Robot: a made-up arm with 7 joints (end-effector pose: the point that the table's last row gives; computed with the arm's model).
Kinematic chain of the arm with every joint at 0, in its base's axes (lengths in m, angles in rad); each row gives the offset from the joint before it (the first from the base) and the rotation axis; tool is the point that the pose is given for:
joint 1: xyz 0 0 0.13 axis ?
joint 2: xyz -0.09 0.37 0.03 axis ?
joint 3: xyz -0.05 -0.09 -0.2 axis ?
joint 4: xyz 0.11 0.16 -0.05 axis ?
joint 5: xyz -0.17 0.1 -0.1 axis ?
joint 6: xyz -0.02 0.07 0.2 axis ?
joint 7: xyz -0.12 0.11 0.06 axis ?
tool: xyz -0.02 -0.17 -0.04
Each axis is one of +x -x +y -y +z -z.
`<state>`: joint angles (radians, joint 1 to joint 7).
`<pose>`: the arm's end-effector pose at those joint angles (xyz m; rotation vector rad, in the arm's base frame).
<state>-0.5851 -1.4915 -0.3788 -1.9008 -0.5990 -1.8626 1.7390</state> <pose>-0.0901 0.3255 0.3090 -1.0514 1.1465 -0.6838</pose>
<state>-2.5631 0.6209 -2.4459 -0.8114 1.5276 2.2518 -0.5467</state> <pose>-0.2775 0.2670 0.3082 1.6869 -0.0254 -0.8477</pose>
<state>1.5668 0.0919 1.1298 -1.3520 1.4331 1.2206 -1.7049</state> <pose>-0.0812 0.2915 -0.1841 -2.8184 0.3187 -1.1508</pose>
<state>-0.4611 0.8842 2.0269 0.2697 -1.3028 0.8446 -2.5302</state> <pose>-0.0748 0.9457 -0.2040 1.1003 -0.8189 2.6355</pose>
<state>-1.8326 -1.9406 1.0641 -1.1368 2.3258 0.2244 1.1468</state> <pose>-0.3014 -0.1560 -0.0900 1.4493 1.4194 0.1757</pose>
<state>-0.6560 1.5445 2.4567 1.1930 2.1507 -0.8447 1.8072</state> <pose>0.4544 0.8461 0.0398 -1.4062 0.9234 1.4969</pose>
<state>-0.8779 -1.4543 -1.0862 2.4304 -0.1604 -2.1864 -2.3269</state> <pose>-0.1975 0.4523 0.5009 -2.4940 -0.5870 -0.3350</pose>
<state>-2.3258 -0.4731 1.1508 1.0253 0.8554 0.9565 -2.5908</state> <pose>-0.2251 0.8994 0.5756 0.6518 0.7792 -1.2717</pose>
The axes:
joint 1: -y
joint 2: -z
joint 3: +y
joint 4: -z
joint 5: -y
joint 6: -z
joint 7: -x

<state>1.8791 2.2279 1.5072 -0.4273 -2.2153 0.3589 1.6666</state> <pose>0.2379 0.3742 0.7062 -0.7559 -0.9284 1.7294</pose>
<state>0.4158 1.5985 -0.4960 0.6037 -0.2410 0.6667 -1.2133</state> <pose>0.4049 0.2863 0.1351 -0.8076 2.1120 2.0548</pose>
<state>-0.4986 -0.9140 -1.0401 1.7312 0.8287 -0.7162 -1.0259</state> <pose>-0.2220 0.8267 0.2179 1.1066 -0.8380 -0.1865</pose>
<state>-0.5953 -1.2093 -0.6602 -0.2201 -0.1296 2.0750 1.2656</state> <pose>-0.3794 0.2975 0.4168 -0.8375 0.8970 -0.3348</pose>
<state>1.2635 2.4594 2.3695 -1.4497 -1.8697 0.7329 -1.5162</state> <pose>-0.1433 0.3172 0.0761 1.7424 0.8853 1.5081</pose>
